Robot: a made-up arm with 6 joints. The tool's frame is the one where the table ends. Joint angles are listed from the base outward.
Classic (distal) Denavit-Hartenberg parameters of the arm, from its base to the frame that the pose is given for. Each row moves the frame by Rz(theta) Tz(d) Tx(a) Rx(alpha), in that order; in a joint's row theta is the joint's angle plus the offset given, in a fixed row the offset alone. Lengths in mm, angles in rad.
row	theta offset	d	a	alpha
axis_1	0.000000	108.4	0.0	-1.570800
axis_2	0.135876	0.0	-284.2	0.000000
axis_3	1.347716	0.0	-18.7	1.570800
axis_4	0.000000	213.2	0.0	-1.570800
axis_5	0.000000	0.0	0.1	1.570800
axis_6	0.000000	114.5	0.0	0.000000
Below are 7 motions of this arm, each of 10 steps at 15 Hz.
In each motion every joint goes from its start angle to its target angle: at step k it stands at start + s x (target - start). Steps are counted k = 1, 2, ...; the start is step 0. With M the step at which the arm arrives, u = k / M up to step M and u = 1 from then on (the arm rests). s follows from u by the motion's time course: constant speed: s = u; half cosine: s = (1 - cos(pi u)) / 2; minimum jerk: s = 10 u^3 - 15 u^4 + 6 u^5.
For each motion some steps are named. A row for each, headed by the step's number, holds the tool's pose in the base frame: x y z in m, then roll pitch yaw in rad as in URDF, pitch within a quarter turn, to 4 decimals.
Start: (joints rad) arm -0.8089 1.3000 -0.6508 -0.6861 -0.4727 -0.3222
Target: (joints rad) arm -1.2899 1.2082 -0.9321 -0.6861 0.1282 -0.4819
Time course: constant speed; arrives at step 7
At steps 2, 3, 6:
2: 0.1717 -0.2015 0.2874 -1.8272 0.5661 -2.4633
3: 0.1527 -0.2166 0.2956 -1.8397 0.5218 -2.5829
6: 0.0866 -0.2466 0.3220 -1.8702 0.4018 -2.9400

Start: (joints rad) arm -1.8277 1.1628 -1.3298 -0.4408 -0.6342 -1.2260
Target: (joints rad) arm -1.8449 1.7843 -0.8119 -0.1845 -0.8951 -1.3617
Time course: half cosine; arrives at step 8
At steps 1, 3, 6, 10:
1: -0.0260 -0.2115 0.5270 -0.7757 -0.1916 3.0517
3: -0.0480 -0.2813 0.4509 -1.0007 -0.1076 3.0891
6: -0.0775 -0.3495 0.2710 -1.4461 0.0606 3.0461
10: -0.0817 -0.3511 0.2223 -1.5693 0.0927 3.0113

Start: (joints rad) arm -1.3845 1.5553 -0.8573 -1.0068 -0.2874 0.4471
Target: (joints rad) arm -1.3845 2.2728 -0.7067 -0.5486 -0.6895 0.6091
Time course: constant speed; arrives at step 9
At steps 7, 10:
7: 0.0999 -0.3191 0.0540 2.7810 0.7792 1.7407
10: 0.0964 -0.3068 0.0056 2.6796 0.6391 1.5587

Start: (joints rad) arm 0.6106 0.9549 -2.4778 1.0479 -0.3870 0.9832
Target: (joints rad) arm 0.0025 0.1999 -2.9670 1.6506 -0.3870 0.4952
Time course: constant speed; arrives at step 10
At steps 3, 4, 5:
3: -0.2951 -0.1793 0.6038 -0.6467 -0.0346 2.5836
4: -0.3491 -0.1787 0.5687 -0.7343 0.0267 2.5391
5: -0.4004 -0.1709 0.5290 -0.8194 0.0914 2.4883

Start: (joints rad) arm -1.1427 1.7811 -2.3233 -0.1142 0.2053 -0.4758
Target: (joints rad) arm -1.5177 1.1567 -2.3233 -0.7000 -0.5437 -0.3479
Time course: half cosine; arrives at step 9
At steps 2, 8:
2: 0.1187 -0.3001 0.5974 -0.7240 0.7394 -2.1318
8: 0.0339 0.0315 0.6989 -0.1153 -0.3095 -2.4674

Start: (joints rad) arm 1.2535 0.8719 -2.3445 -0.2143 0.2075 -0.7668
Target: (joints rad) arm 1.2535 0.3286 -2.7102 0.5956 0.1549 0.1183
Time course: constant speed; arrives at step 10
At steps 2, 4, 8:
2: -0.0702 -0.2174 0.6522 -0.0073 0.0269 0.6122
4: -0.0990 -0.2939 0.6169 0.0313 -0.1655 0.9442
8: -0.1492 -0.4289 0.5075 -0.2866 -0.4993 1.6766

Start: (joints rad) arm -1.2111 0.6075 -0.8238 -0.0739 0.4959 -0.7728
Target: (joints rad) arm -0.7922 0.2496 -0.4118 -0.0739 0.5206 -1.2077
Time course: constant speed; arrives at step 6
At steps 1, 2, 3, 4, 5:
1: 0.0339 -0.0838 0.3444 -1.8260 0.6375 -2.9023
2: 0.0349 -0.0725 0.3277 -1.8290 0.5651 -2.8193
3: 0.0349 -0.0622 0.3104 -1.8331 0.4929 -2.7357
4: 0.0342 -0.0530 0.2925 -1.8382 0.4210 -2.6514
5: 0.0329 -0.0448 0.2742 -1.8444 0.3493 -2.5663

